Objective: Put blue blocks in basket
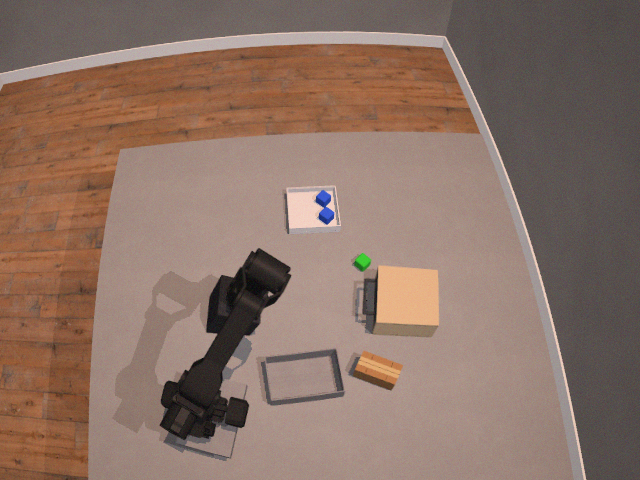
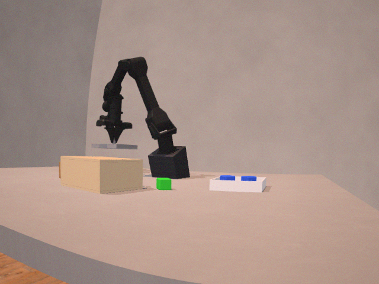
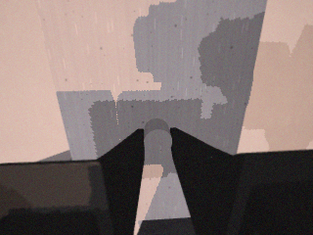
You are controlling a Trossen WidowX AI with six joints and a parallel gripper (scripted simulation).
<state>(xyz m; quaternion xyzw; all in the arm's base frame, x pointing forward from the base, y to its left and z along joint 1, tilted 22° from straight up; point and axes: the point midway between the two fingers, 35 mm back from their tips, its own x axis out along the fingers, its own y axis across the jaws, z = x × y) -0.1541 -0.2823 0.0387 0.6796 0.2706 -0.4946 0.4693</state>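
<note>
Now: the red block 440 mm ahead of my hand, 150 mm below it and 20 mm to the left of it. The rest, counted from my hand: grey box (240 mm ahead, 150 mm below, 70 mm to the left); then tan drawer cabinet (560 mm ahead, 190 mm to the left, 130 mm below); then knobbed lid (40 mm below).
</note>
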